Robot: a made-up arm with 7 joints.
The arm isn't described. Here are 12 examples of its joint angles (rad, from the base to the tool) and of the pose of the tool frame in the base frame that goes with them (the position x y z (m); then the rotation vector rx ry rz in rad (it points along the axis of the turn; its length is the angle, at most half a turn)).
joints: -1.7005 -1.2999 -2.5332 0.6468 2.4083 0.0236 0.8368
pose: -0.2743 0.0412 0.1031 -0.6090 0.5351 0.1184
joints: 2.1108 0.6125 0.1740 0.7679 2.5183 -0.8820 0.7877
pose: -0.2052 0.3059 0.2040 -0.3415 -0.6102 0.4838
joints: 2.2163 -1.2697 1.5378 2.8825 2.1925 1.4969 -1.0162
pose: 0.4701 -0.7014 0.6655 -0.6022 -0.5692 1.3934
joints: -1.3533 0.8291 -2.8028 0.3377 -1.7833 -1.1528 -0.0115
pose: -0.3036 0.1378 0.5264 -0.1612 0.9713 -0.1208
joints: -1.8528 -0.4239 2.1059 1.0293 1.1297 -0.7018 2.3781
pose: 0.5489 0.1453 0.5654 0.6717 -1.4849 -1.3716
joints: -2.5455 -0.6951 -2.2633 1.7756 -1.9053 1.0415 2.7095
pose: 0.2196 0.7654 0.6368 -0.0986 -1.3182 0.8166
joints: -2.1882 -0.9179 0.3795 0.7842 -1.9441 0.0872 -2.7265
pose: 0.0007 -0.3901 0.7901 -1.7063 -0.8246 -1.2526
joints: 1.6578 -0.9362 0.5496 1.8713 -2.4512 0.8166 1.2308
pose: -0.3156 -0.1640 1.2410 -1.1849 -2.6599 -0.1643
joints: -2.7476 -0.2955 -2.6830 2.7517 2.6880 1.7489 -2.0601
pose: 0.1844 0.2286 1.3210 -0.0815 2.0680 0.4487
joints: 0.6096 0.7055 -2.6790 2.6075 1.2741 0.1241 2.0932
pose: 0.4009 0.1919 1.2896 -0.4988 -2.6829 -0.1251
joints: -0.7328 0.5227 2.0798 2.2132 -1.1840 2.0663 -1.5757
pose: 0.3951 0.1691 1.1073 0.5832 -0.3236 -2.4898
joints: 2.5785 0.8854 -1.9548 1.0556 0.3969 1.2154 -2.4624
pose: 0.2845 0.5103 0.6164 0.2070 -0.5252 -1.7456
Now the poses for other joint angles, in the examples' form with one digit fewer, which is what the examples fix.
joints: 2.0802 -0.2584 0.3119 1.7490 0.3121 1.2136 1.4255
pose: -0.460 0.293 1.070 1.058 -0.154 2.390
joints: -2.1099 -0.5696 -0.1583 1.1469 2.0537 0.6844 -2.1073
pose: -0.339 -0.334 0.976 -2.021 0.215 0.074
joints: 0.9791 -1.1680 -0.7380 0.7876 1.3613 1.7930 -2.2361
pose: 0.264 0.044 0.914 0.193 2.069 -0.850
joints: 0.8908 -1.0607 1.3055 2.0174 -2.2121 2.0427 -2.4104
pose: -0.637 -0.099 0.967 -2.257 1.581 1.390
